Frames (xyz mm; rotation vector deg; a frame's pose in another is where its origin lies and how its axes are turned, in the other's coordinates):
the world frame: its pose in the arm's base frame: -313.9 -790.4 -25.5 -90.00 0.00 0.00
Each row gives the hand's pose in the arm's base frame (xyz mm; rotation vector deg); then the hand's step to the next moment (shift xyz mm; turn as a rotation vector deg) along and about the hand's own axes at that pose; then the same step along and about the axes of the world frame.
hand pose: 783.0 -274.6 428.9 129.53 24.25 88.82
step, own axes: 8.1 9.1 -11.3 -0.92 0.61 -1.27
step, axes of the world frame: -7.4 -14.6 -3.1 -1.49 0.06 -0.78
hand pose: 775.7 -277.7 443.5 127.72 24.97 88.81
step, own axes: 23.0 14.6 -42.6 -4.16 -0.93 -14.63
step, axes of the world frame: -31.7 -39.2 3.7 -15.19 -0.72 0.90
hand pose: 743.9 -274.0 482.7 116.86 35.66 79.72
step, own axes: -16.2 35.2 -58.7 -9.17 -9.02 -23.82
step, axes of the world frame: -58.8 -30.2 -24.0 -25.95 5.61 5.28
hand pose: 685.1 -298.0 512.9 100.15 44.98 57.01
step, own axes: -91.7 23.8 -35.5 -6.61 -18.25 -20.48
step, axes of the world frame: -72.1 -4.7 -70.8 -22.50 14.28 9.27
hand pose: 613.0 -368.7 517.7 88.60 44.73 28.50
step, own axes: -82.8 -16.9 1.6 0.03 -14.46 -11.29
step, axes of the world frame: -58.0 6.0 -61.2 -10.75 12.67 7.77
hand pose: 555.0 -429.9 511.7 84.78 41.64 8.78
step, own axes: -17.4 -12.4 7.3 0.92 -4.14 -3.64
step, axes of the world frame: -13.9 6.1 -16.7 -2.58 3.91 3.04
